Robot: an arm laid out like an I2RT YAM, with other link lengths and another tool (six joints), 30 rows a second.
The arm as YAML. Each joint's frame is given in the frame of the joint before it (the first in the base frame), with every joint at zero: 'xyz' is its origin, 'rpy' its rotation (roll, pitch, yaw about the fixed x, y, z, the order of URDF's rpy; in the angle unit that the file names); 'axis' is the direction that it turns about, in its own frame. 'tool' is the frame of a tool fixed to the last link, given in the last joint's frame.
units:
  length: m
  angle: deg
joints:
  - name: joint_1
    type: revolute
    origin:
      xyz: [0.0, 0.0, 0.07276]
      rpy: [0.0, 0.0, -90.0]
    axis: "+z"
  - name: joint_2
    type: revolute
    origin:
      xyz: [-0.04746, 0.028, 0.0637]
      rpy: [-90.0, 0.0, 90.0]
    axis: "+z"
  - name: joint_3
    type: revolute
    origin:
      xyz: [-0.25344, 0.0, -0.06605]
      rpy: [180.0, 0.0, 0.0]
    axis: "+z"
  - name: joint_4
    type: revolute
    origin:
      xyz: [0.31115, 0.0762, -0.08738]
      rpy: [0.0, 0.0, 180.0]
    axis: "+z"
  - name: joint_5
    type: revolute
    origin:
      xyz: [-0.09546, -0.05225, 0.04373]
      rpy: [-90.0, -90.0, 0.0]
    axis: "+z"
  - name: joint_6
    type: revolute
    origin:
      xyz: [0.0, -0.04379, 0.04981]
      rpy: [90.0, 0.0, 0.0]
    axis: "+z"
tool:
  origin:
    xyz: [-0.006, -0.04, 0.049]
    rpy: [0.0, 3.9, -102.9]
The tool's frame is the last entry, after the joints.
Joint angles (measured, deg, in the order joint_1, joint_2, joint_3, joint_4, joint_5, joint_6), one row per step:
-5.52 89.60 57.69 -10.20 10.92 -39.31
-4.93 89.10 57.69 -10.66 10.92 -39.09
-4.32 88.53 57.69 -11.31 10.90 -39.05
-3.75 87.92 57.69 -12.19 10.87 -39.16
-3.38 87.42 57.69 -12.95 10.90 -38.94
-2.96 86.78 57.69 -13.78 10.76 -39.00
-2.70 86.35 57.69 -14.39 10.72 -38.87
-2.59 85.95 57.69 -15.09 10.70 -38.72
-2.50 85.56 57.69 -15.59 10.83 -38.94
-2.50 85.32 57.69 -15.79 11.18 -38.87
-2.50 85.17 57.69 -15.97 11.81 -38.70
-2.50 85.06 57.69 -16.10 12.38 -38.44
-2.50 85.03 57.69 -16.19 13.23 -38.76
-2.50 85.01 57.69 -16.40 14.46 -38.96
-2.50 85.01 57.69 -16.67 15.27 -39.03
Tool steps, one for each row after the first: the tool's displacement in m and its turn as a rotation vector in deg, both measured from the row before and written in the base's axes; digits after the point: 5 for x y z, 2 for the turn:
-0.00114 0.00509 0.00285 0.15 -0.10 0.45
-0.00167 0.00540 0.00278 0.05 0.07 0.60
-0.00227 0.00514 0.00237 -0.04 0.29 0.66
-0.00190 0.00312 0.00195 0.15 0.21 0.20
-0.00232 0.00395 0.00276 0.06 0.20 0.56
-0.00164 0.00228 0.00176 0.13 0.15 0.20
-0.00176 0.00097 0.00127 0.13 0.27 0.02
-0.00147 0.00070 0.00156 -0.24 0.16 0.14
-0.00061 -0.00060 0.00131 -0.19 -0.04 -0.30
-0.00043 -0.00113 0.00067 -0.31 0.01 -0.57
-0.00028 -0.00108 0.00055 -0.21 -0.03 -0.59
-0.00026 -0.00128 -0.00024 -0.80 0.17 -0.40
-0.00047 -0.00198 -0.00062 -0.98 0.28 -0.76
-0.00055 -0.00132 -0.00083 -0.60 0.31 -0.54

